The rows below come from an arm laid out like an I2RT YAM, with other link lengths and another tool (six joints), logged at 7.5 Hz.
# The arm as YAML. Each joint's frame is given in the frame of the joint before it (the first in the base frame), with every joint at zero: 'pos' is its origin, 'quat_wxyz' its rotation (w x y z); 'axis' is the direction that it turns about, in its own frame. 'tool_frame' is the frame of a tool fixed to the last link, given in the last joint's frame.
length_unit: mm
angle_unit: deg
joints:
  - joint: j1
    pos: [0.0, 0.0, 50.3]
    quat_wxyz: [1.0, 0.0, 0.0, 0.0]
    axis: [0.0, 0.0, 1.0]
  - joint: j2
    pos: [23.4, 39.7, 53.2]
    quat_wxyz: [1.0, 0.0, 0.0, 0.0]
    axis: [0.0, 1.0, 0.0]
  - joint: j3
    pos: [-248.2, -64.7, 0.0]
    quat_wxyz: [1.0, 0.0, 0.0, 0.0]
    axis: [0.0, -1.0, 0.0]
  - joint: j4
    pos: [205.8, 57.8, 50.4]
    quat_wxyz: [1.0, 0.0, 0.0, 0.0]
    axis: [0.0, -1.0, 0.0]
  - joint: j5
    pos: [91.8, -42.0, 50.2]
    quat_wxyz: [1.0, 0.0, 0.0, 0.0]
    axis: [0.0, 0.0, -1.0]
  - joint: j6
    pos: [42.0, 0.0, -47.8]
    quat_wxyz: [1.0, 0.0, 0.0, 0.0]
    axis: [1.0, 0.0, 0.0]
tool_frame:
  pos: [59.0, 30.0, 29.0]
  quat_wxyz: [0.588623, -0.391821, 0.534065, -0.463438]
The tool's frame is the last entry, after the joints.
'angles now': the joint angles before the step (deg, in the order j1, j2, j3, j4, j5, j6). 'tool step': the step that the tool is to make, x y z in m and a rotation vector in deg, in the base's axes. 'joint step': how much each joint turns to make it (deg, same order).
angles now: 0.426, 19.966, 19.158, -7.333, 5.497, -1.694
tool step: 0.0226, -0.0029, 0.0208, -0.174, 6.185, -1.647
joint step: -0.001, 11.745, 10.778, -5.242, 1.638, 0.196
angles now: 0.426, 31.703, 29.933, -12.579, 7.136, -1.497
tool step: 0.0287, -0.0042, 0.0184, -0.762, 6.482, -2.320
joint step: 0.007, 11.906, 11.921, -6.507, 2.432, 0.024
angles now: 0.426, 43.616, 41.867, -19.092, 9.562, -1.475
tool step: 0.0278, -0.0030, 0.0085, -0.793, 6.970, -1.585
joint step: -0.006, 10.539, 11.096, -7.528, 1.743, -0.025
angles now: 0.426, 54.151, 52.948, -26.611, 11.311, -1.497
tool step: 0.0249, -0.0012, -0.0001, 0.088, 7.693, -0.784
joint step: -0.011, 9.689, 10.541, -8.653, 0.581, 0.540
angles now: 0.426, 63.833, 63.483, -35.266, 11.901, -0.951
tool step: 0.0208, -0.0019, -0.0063, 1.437, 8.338, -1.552
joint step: -0.142, 9.183, 10.367, -9.947, 0.123, 2.090
